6 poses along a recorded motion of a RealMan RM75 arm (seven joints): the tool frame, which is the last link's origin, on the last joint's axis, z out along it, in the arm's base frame.
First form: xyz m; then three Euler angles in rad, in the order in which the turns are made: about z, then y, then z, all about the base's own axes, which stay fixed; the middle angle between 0 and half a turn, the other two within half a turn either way.
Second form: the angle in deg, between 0 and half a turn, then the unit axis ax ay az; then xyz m. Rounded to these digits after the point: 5 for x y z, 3 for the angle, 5 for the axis.
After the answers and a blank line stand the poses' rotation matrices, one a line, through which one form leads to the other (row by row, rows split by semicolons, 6 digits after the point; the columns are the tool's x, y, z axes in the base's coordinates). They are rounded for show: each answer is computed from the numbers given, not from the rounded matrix.
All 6 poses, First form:
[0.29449, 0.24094, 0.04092, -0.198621, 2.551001, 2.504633]
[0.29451, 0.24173, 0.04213, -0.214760, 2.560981, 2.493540]
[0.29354, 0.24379, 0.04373, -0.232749, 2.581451, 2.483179]
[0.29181, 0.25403, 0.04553, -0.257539, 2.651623, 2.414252]
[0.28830, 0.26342, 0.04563, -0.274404, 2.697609, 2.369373]
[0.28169, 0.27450, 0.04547, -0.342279, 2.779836, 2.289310]
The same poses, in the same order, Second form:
[166.437, -0.94041, 0.20947, 0.26787, 0.29449, 0.24094, 0.04092]
[166.251, -0.94253, 0.20745, 0.26190, 0.29451, 0.24173, 0.04213]
[166.316, -0.94609, 0.20445, 0.25122, 0.29354, 0.24379, 0.04373]
[166.831, -0.94976, 0.22730, 0.21514, 0.29181, 0.25403, 0.04553]
[167.366, -0.95117, 0.24177, 0.19187, 0.28830, 0.26342, 0.04563]
[168.387, -0.95679, 0.24941, 0.14952, 0.28169, 0.27450, 0.04547]

0.771962 -0.451305 -0.447658; -0.325672 -0.885579 0.331190; -0.545905 -0.109877 -0.830611
0.779940 -0.447705 -0.437326; -0.323215 -0.886507 0.331115; -0.535934 -0.116900 -0.836127
0.793149 -0.440806 -0.420244; -0.321943 -0.889197 0.325087; -0.516980 -0.122548 -0.847180
0.806676 -0.475093 -0.351512; -0.377064 -0.871734 0.312895; -0.455079 -0.119862 -0.882347
0.811773 -0.496327 -0.307707; -0.412392 -0.860297 0.299702; -0.413470 -0.116394 -0.903048
0.832609 -0.502480 -0.232972; -0.442284 -0.856390 0.266424; -0.333388 -0.118787 -0.935277

